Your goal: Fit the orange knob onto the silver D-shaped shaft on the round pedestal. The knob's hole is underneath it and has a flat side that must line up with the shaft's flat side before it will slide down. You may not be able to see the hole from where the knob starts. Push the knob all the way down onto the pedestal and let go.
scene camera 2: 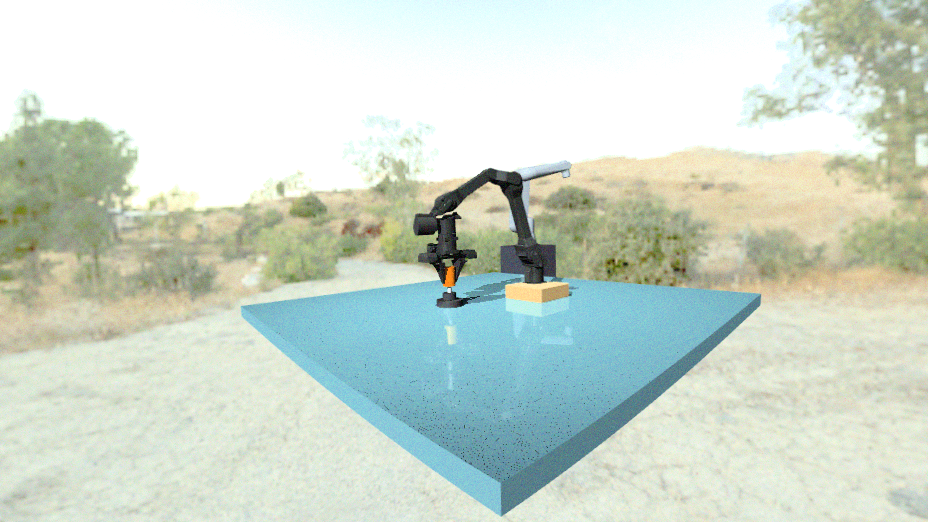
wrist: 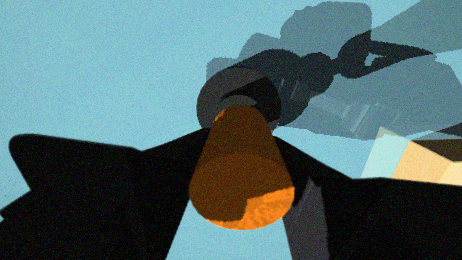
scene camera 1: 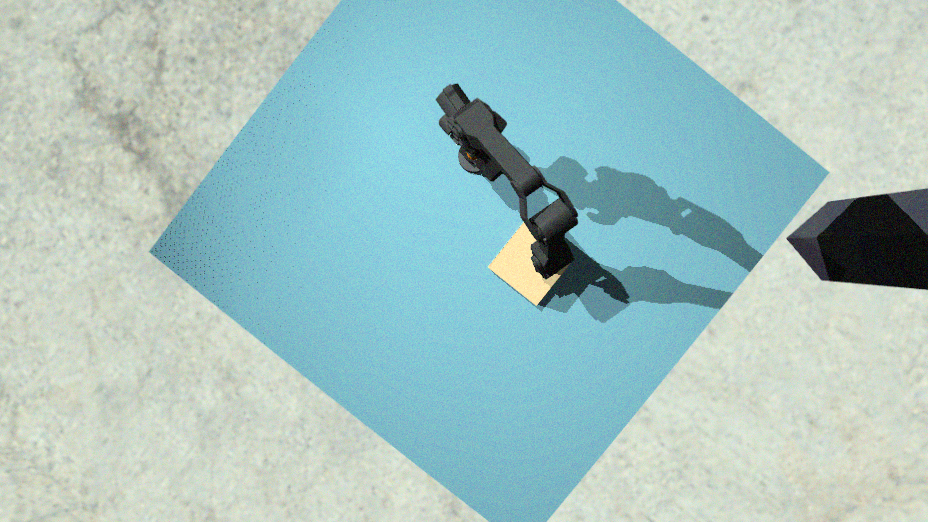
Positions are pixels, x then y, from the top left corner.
Labels:
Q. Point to a round dark pedestal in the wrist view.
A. At 234,85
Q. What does the gripper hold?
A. An orange knob.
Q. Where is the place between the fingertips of the gripper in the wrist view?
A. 239,138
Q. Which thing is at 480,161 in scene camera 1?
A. The gripper.

